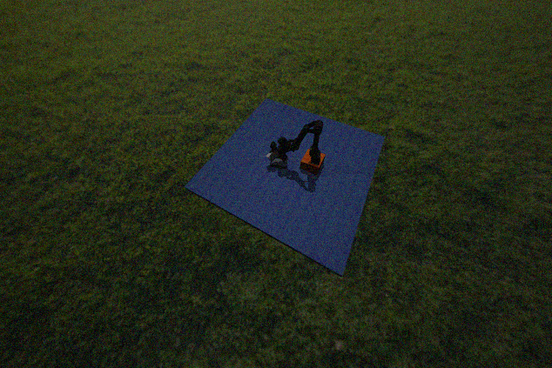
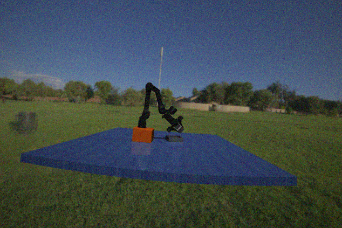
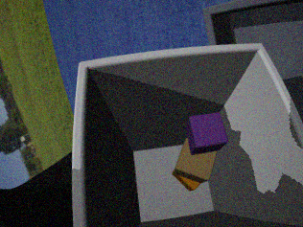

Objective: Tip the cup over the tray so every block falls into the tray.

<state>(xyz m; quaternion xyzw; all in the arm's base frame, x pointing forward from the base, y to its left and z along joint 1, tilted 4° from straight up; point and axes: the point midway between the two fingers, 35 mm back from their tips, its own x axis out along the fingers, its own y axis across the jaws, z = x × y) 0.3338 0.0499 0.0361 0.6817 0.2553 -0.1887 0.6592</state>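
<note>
My gripper tip is 30 mm to the right of the square cup, 10 mm below it and 10 mm past it. Also, from my gripper tip: tan block 20 mm to the left, 10 mm behind; then purple block 20 mm behind, 10 mm below.
</note>
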